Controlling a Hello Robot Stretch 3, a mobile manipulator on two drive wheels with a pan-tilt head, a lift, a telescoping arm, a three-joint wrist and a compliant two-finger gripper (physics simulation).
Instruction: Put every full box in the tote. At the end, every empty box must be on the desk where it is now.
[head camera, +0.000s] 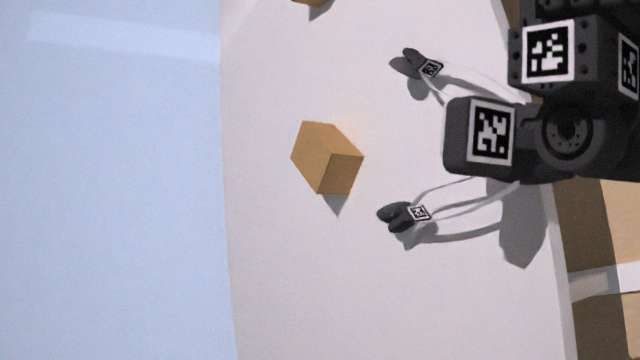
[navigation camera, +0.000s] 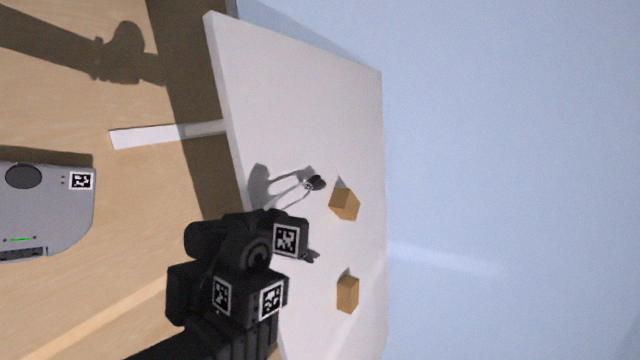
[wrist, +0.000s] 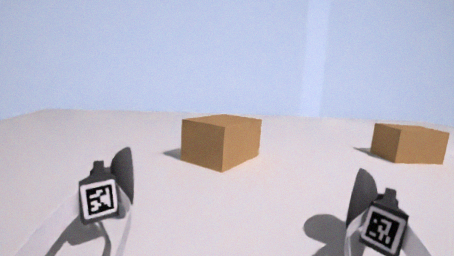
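Observation:
A closed brown box (head camera: 325, 155) (navigation camera: 344, 204) (wrist: 221, 142) stands on the white desk (head camera: 300, 280) (navigation camera: 310, 100) (wrist: 150, 190). A second brown box (head camera: 311, 2) (navigation camera: 348, 294) (wrist: 410, 144) stands on the desk too, to the right in the wrist view and cut off by the top edge of the head view. Both look plain and shut; whether they are full or empty cannot be seen. My gripper (head camera: 404, 141) (navigation camera: 314, 220) (wrist: 240, 179) is open and empty, low over the desk, its fingertips short of the first box, which shows between them in the wrist view. The tote does not show.
The desk's near edge runs under my wrist. A white desk leg (navigation camera: 150, 136) stands on the wooden floor (navigation camera: 125, 190). My grey base (navigation camera: 50, 210) is at the left of the navigation view. A pale blue wall (head camera: 110, 175) (navigation camera: 500, 150) (wrist: 150, 55) is beyond the desk.

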